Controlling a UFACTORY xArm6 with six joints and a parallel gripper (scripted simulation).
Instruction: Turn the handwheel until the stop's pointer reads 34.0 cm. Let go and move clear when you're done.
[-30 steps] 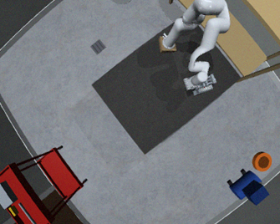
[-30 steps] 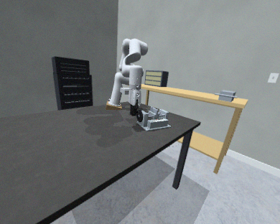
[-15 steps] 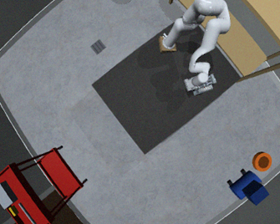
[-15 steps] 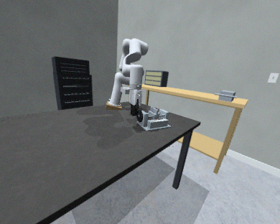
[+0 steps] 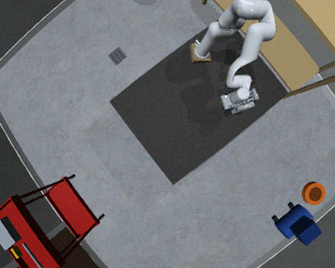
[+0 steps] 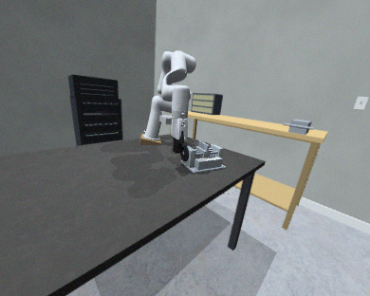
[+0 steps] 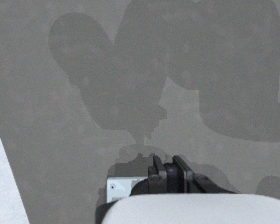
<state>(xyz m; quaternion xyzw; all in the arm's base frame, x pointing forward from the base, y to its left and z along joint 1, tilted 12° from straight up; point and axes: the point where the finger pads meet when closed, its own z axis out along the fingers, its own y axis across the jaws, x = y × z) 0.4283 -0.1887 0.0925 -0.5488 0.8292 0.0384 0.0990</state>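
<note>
The upright knob is 1 cm to the left of my hand. Also, from my hand: handwheel: 1 cm ahead, 2 cm to the left, 1 cm below; then sliding stop: 7 cm ahead, 13 cm to the left, 1 cm below.
</note>
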